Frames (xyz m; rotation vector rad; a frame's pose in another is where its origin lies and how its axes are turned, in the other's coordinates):
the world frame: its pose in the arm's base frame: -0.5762 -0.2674 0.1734 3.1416 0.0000 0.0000
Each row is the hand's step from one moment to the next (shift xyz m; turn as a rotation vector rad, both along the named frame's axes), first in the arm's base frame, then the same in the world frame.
Working: the arm's base frame: its pose in the world frame: 0.5762 -0.2674 0.1734 3.1416 0.0000 0.0000

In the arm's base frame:
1: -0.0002 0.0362 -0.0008 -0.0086 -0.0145 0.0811
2: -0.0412 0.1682 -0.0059 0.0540 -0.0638 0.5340
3: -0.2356 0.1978 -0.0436 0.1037 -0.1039 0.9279
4: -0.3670 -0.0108 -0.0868 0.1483 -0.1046 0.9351
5: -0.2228 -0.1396 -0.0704 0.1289 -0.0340 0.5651
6: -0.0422 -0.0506 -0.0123 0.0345 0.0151 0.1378
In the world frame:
1: -0.0002 -0.0362 0.0008 -0.0086 0.0145 -0.0811
2: -0.0412 -0.1682 0.0059 0.0540 0.0638 -0.5340
3: -0.2356 -0.1978 0.0436 0.1037 0.1039 -0.9279
4: -0.3670 0.0108 0.0868 0.1483 0.1046 -0.9351
5: -0.2228 0.1396 0.0704 0.1289 0.0340 -0.5651
6: -0.0422 0.0506 0.0123 0.0345 -0.0151 -0.1378

